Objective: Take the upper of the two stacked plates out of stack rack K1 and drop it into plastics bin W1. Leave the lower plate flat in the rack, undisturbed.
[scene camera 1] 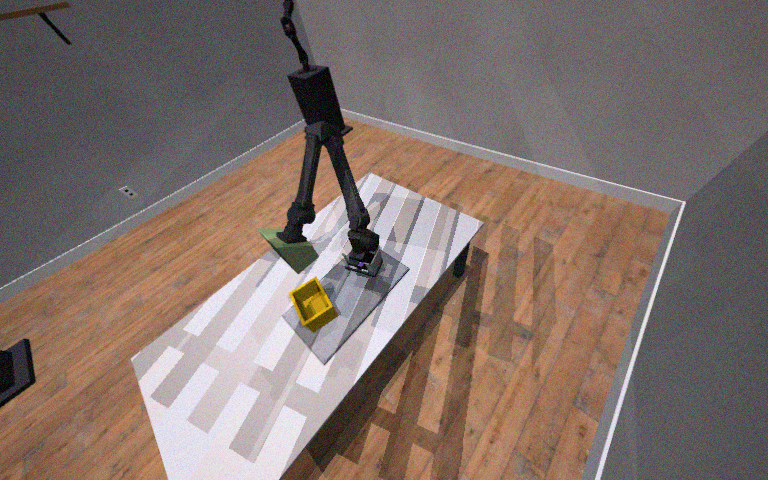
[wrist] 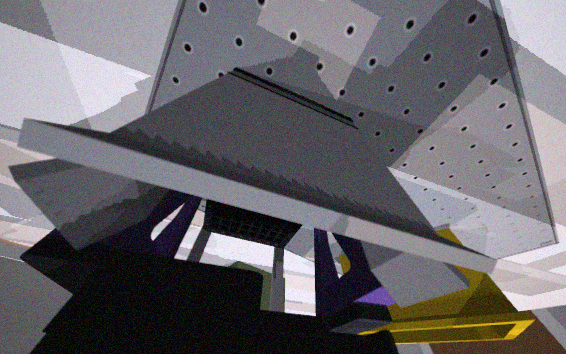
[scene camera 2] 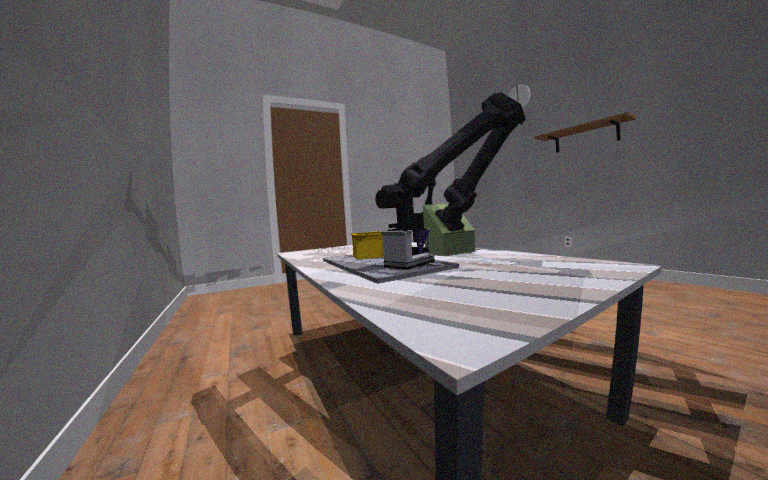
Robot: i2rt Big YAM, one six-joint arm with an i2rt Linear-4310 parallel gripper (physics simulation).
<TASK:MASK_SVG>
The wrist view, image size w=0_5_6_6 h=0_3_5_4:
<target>my gripper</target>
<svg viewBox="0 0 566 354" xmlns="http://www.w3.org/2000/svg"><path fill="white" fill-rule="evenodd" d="M20 255L21 260L73 294L42 330L46 334L29 354L399 354L393 335L389 330L382 330L368 335L359 334L393 323L387 306L396 303L370 270L360 240L331 232L350 261L350 270L339 278L329 247L327 231L314 228L316 316L260 310L263 286L262 274L252 270L174 258L202 200L202 197L170 189L145 220L76 251L55 228ZM184 204L173 220L152 241L151 234L153 229Z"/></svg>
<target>black plate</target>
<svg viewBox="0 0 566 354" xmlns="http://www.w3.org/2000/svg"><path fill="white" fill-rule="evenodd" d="M206 200L203 229L208 232L283 249L302 226L299 223L209 199Z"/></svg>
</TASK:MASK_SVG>
